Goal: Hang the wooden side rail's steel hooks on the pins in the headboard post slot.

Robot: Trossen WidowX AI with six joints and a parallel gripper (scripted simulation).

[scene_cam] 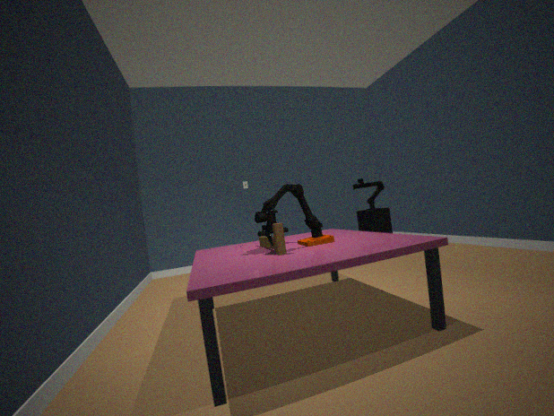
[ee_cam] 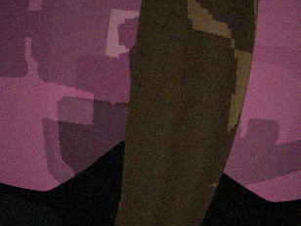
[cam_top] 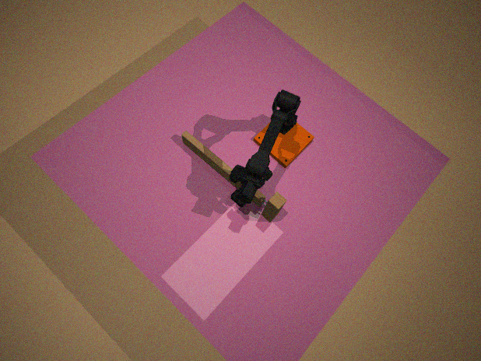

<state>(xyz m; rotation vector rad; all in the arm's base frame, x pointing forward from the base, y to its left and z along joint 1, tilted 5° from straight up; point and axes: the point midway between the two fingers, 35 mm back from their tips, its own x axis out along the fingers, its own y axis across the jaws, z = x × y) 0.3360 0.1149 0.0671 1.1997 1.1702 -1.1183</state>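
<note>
My gripper tip is 110 mm to the right of the headboard post, 40 mm below it and 10 mm past it.
</note>
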